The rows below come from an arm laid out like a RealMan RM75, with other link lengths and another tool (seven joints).
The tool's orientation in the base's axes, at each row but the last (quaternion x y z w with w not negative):
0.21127, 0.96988, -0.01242, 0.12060
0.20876, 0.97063, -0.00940, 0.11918
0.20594, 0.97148, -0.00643, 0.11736
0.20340, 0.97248, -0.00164, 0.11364
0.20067, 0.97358, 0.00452, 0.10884
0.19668, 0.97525, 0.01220, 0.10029
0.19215, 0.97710, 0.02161, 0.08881
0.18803, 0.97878, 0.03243, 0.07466
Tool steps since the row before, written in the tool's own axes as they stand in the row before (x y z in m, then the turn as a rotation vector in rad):
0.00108, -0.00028, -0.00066, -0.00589, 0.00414, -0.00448
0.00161, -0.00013, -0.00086, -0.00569, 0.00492, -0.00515
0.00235, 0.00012, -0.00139, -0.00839, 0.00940, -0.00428
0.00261, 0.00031, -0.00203, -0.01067, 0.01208, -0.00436
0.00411, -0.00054, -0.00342, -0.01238, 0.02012, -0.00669
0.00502, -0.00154, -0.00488, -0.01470, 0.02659, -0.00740
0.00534, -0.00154, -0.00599, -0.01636, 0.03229, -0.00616
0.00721, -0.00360, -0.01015, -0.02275, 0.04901, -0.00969
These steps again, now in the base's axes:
-0.00122, 0.00023, 0.00037, 0.00588, 0.00171, 0.00587
-0.00167, 0.00059, 0.00045, 0.00587, 0.00255, 0.00650
-0.00235, 0.00113, 0.00081, 0.01026, 0.00552, 0.00643
-0.00265, 0.00142, 0.00141, 0.01333, 0.00708, 0.00713
-0.00462, 0.00123, 0.00245, 0.01750, 0.01388, 0.01019
-0.00610, 0.00059, 0.00373, 0.02192, 0.01897, 0.01174
-0.00652, 0.00055, 0.00489, 0.02577, 0.02362, 0.01123
-0.00953, -0.00101, 0.00872, 0.03716, 0.03661, 0.01710

